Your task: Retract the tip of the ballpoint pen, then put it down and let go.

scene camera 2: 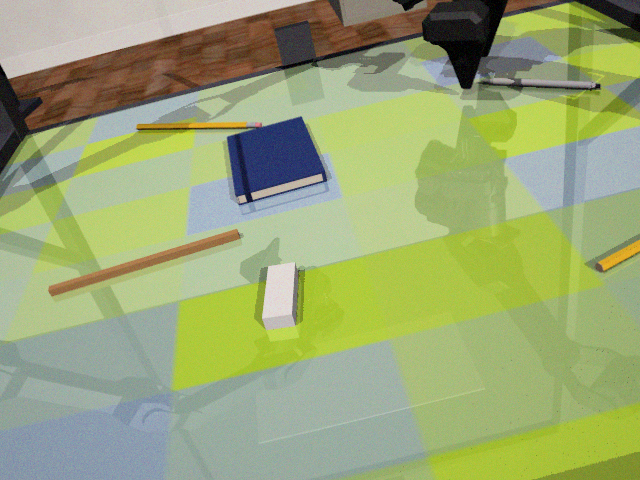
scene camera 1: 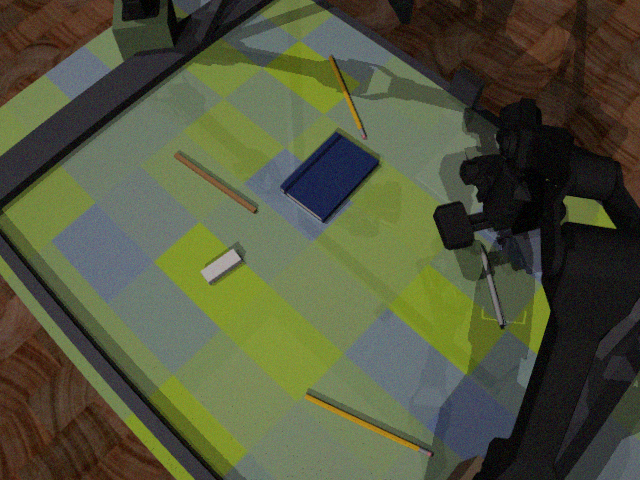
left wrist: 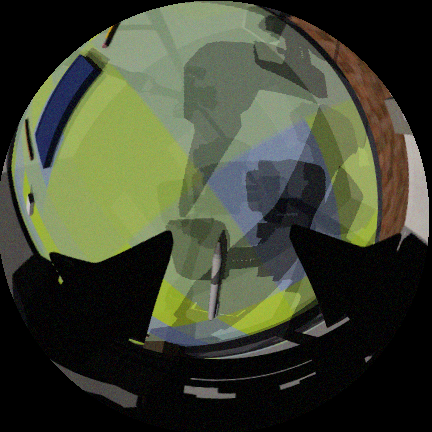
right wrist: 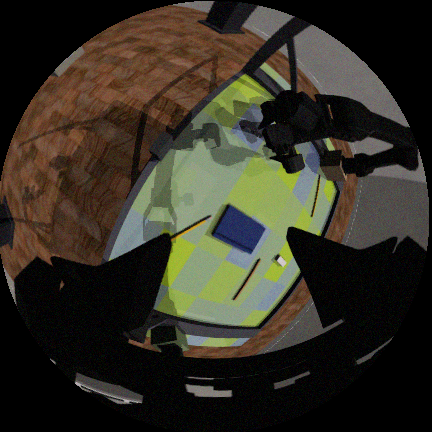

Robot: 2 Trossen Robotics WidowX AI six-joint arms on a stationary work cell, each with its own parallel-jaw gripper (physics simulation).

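Where they show: left gripper, fingertip midpoint: (scene camera 2: 475, 71) (scene camera 1: 486, 238) (left wrist: 233, 233) (right wrist: 264, 142); right gripper, fingertip midpoint: (scene camera 1: 405, 9) (right wrist: 230, 236); left arm's base, link origin: (right wrist: 344, 165); right arm's base, link origin: (scene camera 1: 140, 6) (right wrist: 170, 347).
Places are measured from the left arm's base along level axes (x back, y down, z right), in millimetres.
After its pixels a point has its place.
The grey-white ballpoint pen (scene camera 1: 493, 291) @[z 281, x -158, y 96 mm] (scene camera 2: 555, 83) @[z 272, x -152, y 98 mm] (left wrist: 215, 282) @[z 302, x -180, y 96 mm] lies flat on the checkered table, its tapered end toward the left gripper and its dark end away. Whether the writing point is out is too small to tell. My left gripper (scene camera 2: 466, 82) @[z 345, x -215, y 93 mm] (left wrist: 233, 233) @[z 345, x -215, y 93 mm] is open and empty, low over the table by the tapered end; in the left wrist view the pen lies beneath the gap between its fingers. In scene camera 1 its near finger partly covers the surroundings of that end. My right gripper (right wrist: 230, 236) @[z 436, x -477, y -140 mm] is open and empty, high above the table, away from the pen.
A blue notebook (scene camera 1: 333, 175) @[z 275, x -465, y 92 mm] (scene camera 2: 276, 155) @[z 264, x -467, y 92 mm] (right wrist: 240, 228) @[z 283, x -465, y 92 mm] lies mid-table. A white eraser (scene camera 1: 221, 266) @[z 47, x -489, y 92 mm] (scene camera 2: 280, 294) @[z 41, x -491, y 92 mm] and a brown stick (scene camera 1: 214, 181) @[z 145, x -604, y 97 mm] (scene camera 2: 144, 262) @[z 142, x -605, y 99 mm] lie beyond it. One yellow pencil (scene camera 1: 347, 95) @[z 419, x -553, y 97 mm] lies near the notebook, another yellow pencil (scene camera 1: 368, 425) @[z 9, x -178, y 97 mm] at the bottom of scene camera 1.
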